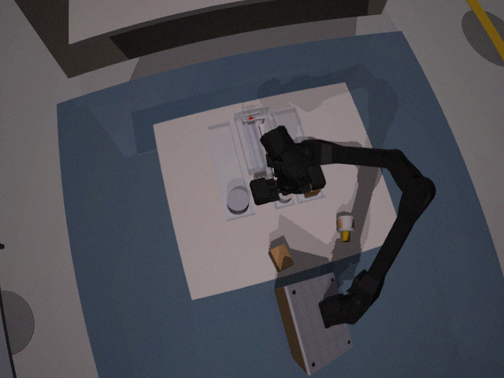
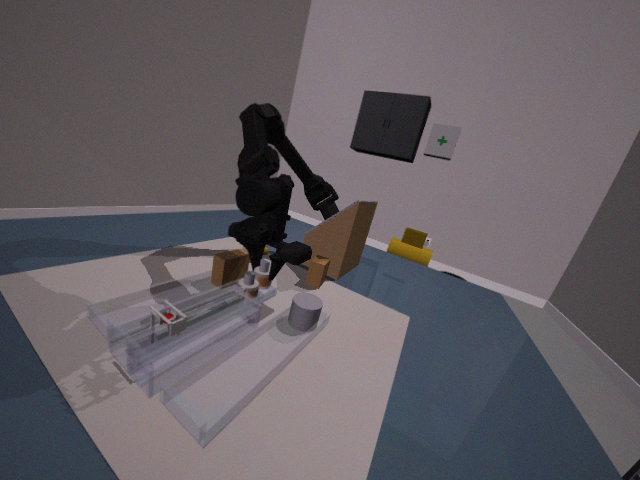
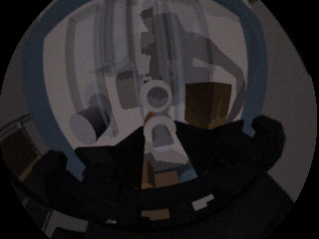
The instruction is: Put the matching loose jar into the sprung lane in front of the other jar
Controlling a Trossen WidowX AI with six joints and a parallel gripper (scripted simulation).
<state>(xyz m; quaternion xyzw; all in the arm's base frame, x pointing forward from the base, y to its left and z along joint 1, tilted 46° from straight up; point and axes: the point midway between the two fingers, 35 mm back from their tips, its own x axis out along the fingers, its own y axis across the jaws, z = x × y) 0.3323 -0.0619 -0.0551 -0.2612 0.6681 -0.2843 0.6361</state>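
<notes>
Now: gripper tip 20 mm short of the dark grey cylinder, 130 mm to the right of it and 20 mm above it. Also, from my gripper tip: clear sprung lane: 150 mm ahead, 20 mm to the left, 30 mm below.
</notes>
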